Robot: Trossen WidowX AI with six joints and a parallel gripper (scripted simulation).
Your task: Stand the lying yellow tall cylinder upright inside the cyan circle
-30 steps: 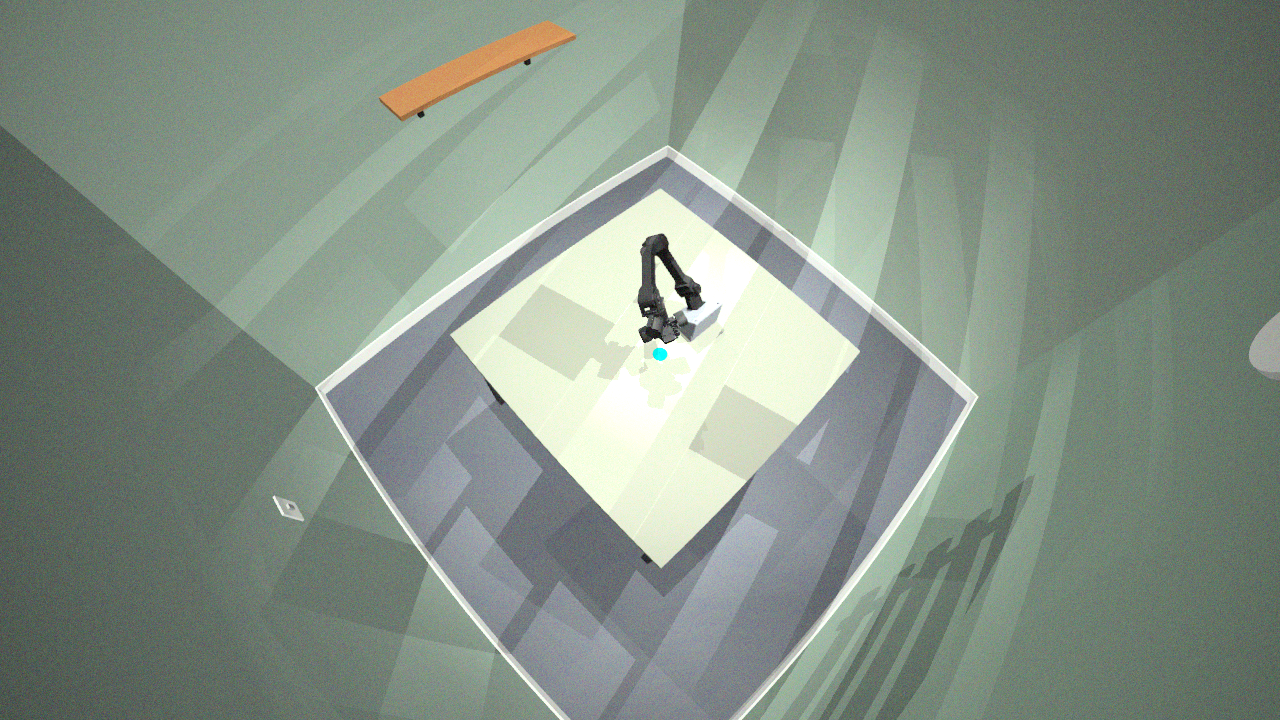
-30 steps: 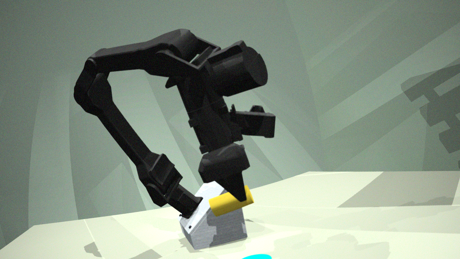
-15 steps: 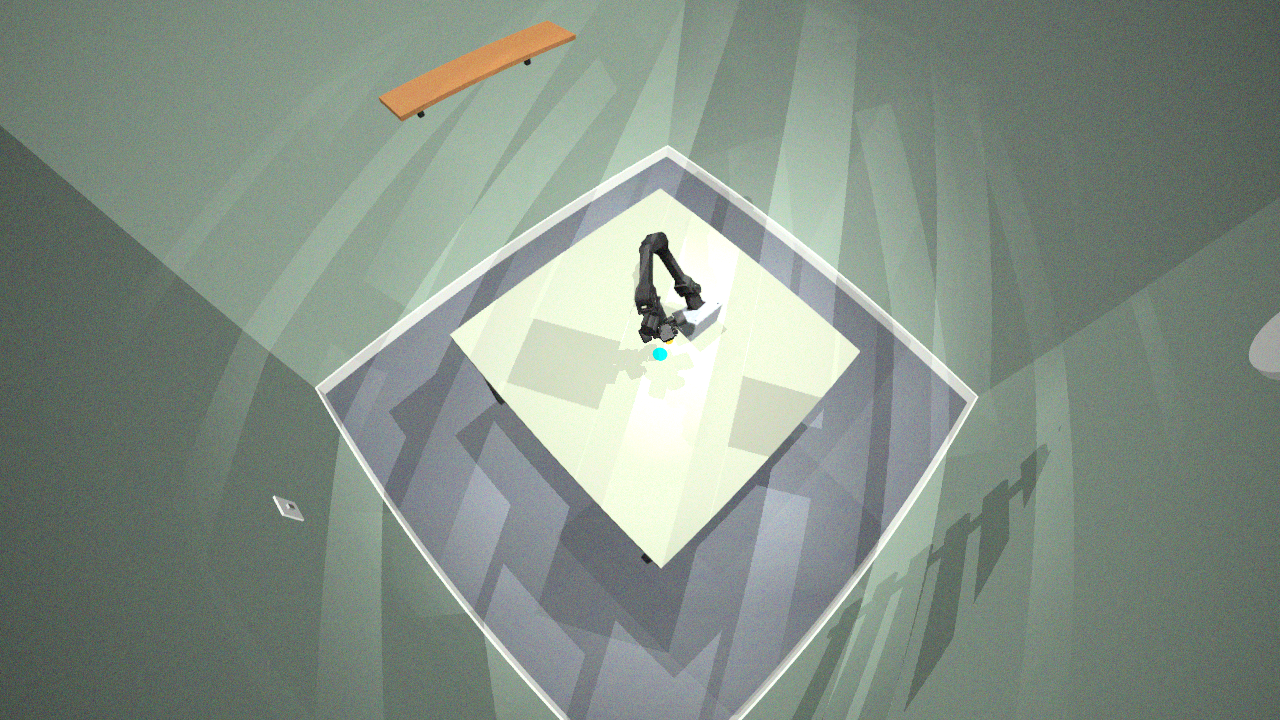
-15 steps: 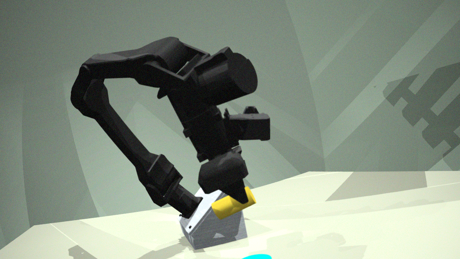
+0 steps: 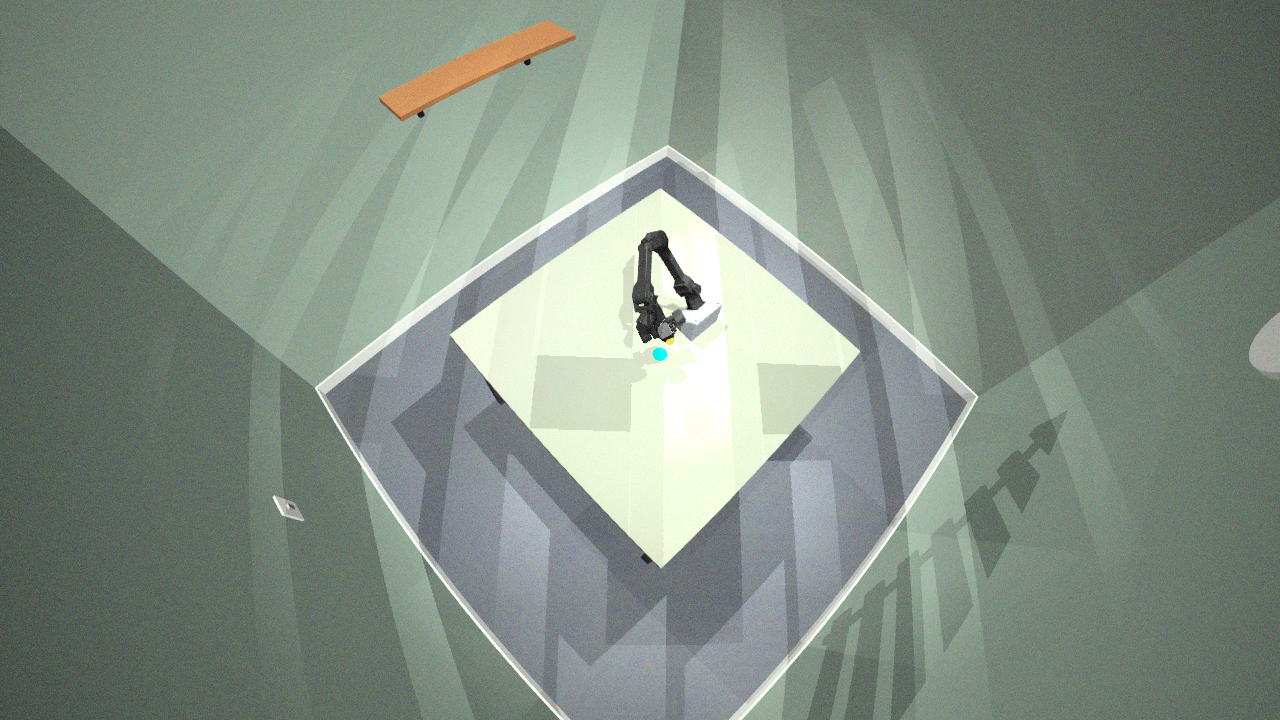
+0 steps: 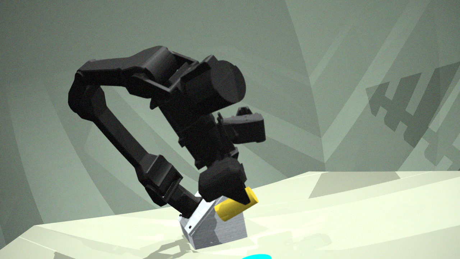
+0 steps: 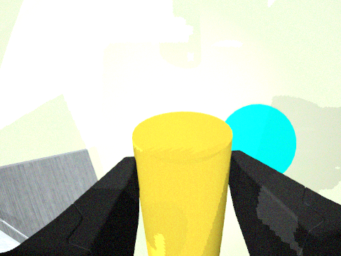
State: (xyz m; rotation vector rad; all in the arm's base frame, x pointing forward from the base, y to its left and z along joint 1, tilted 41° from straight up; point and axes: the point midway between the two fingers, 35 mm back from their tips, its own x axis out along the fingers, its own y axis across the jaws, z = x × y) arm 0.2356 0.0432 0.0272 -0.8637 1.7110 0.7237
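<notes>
My gripper tip is 20 mm short of the cyan circle, 20 mm to the left of it and 120 mm above it. Also, from my gripper tip: yellow tall cylinder (10 mm behind, 20 mm to the right, 10 mm below).
</notes>
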